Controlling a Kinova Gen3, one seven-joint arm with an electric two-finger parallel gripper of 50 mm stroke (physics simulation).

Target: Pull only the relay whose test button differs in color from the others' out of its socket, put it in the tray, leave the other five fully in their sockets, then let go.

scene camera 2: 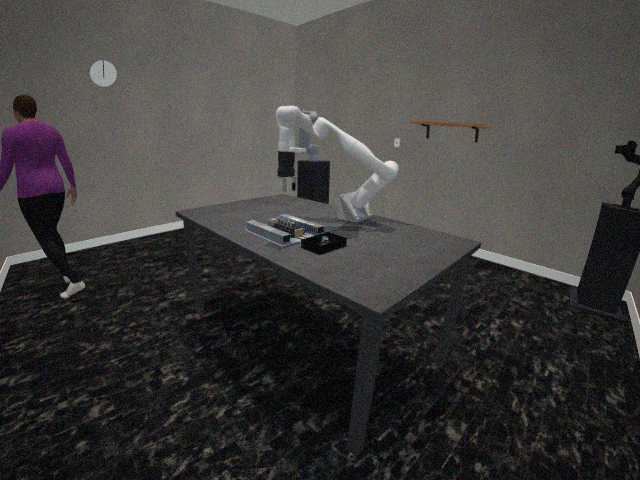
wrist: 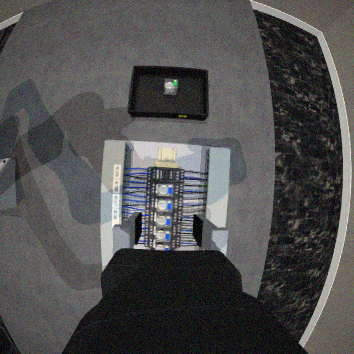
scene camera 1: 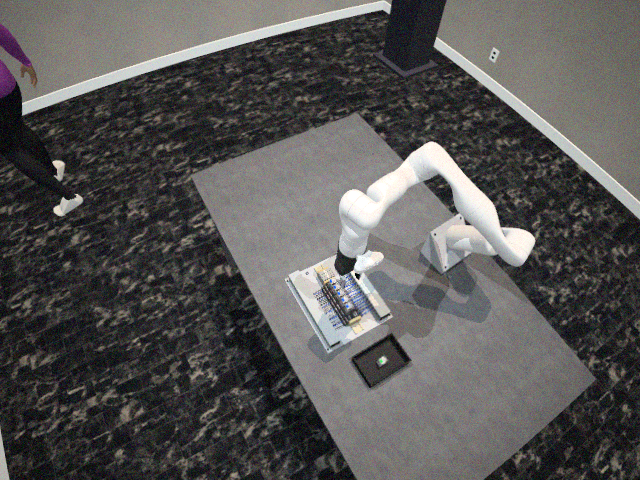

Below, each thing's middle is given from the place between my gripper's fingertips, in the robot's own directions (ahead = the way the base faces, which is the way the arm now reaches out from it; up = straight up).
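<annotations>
I find the light panel (scene camera 1: pixel 369 321) in the scene, and my hand is 210 mm above it and 40 mm to the left of it.
</annotations>
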